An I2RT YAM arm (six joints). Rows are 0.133 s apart.
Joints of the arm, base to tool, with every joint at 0 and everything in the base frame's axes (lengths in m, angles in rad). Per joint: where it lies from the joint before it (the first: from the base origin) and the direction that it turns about. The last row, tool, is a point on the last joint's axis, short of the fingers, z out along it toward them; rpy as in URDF.
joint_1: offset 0 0 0.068 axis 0 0 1
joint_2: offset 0.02 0.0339 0.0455 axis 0 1 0
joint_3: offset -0.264 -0.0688 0 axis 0 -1 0
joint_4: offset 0.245 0.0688 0.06 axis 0 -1 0
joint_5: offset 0.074 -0.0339 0.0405 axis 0 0 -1
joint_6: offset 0.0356 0 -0.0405 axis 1 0 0
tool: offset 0 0 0 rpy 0 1.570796 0
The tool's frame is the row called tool.
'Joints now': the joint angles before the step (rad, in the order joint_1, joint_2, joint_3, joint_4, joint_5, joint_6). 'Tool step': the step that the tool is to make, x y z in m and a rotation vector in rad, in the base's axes. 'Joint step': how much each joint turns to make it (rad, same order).
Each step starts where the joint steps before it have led.
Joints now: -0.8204, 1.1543, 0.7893, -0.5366, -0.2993, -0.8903
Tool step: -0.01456, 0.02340, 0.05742, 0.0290, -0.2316, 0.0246
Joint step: 0.0012, -0.1712, 0.0844, -0.0735, -0.1533, 0.1216
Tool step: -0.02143, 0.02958, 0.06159, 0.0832, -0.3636, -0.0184
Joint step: -0.0008, -0.1850, 0.0571, 0.1151, -0.1523, 0.3303
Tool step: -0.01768, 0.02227, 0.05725, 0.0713, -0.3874, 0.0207
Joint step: 0.0035, -0.1037, 0.0323, 0.3220, -0.0620, 0.4057
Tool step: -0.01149, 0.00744, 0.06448, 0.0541, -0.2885, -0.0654
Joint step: 0.0042, 0.0435, 0.1563, 0.2000, 0.1297, 0.2689
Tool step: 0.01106, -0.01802, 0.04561, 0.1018, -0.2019, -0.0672
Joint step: 0.0063, 0.1485, 0.1682, 0.1238, 0.1656, 0.1756
